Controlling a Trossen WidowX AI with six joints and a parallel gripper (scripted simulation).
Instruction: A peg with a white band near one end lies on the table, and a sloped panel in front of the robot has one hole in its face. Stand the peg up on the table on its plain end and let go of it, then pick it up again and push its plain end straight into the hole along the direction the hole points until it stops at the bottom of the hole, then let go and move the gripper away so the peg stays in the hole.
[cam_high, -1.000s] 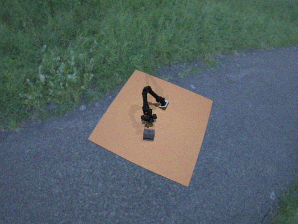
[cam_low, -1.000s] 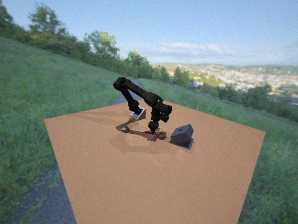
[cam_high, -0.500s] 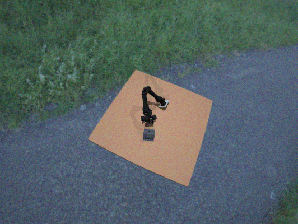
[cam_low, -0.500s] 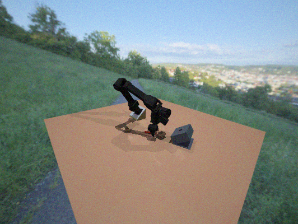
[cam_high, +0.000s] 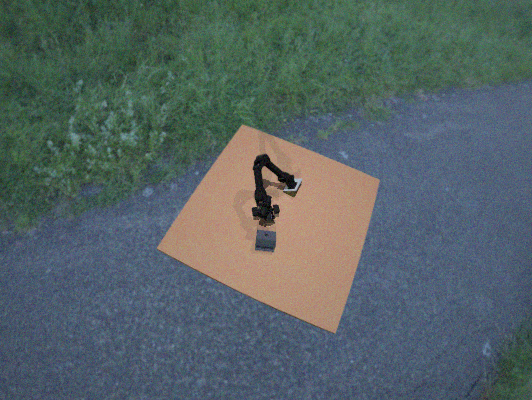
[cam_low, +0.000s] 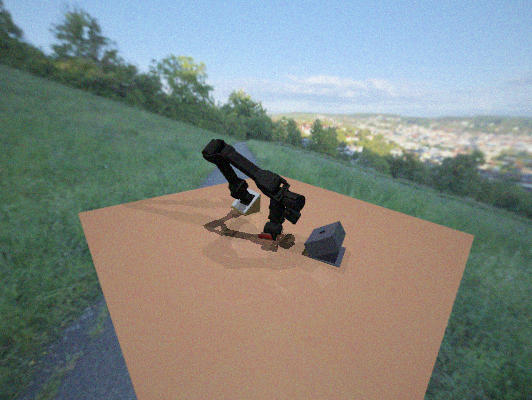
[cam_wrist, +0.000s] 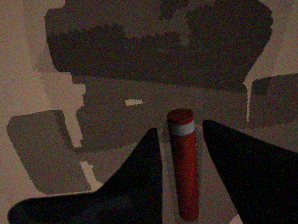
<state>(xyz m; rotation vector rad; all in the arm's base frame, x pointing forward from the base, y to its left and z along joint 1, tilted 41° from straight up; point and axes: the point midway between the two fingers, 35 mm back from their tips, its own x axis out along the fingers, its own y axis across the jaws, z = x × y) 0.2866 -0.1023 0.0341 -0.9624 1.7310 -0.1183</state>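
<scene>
My gripper tip is 1 cm to the left of the red peg and 1 cm past it. Round my gripper tip: dark sloped panel (18 cm ahead, 8 cm to the left, 5 cm above).
</scene>
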